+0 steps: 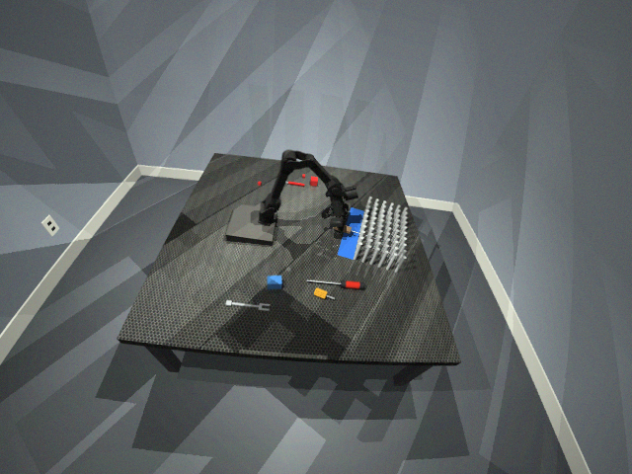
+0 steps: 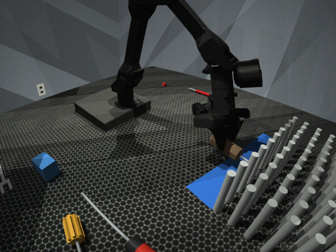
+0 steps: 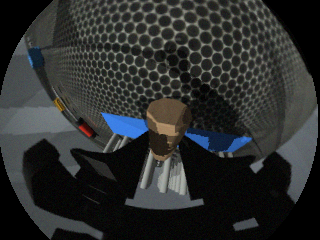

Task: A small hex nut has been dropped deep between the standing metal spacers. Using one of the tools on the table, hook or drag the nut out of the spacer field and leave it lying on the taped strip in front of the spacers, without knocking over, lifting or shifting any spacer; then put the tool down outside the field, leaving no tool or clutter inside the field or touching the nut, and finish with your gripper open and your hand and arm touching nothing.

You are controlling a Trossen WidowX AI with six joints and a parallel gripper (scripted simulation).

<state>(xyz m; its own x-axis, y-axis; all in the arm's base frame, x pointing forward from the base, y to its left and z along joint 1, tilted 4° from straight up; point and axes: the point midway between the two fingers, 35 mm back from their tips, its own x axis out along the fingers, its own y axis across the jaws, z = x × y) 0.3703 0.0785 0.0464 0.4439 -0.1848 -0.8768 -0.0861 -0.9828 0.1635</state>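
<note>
Right now my gripper tip is 6 cm short of the blue taped strip, 4 cm to the right of it and 3 cm above it. Round my gripper tip: yellow-handled tool 3 cm behind, 40 cm to the right, 2 cm below; hex nut 21 cm ahead, 1 cm to the right, 3 cm below; blue cube 24 cm behind, 40 cm to the right, 1 cm below.
</note>
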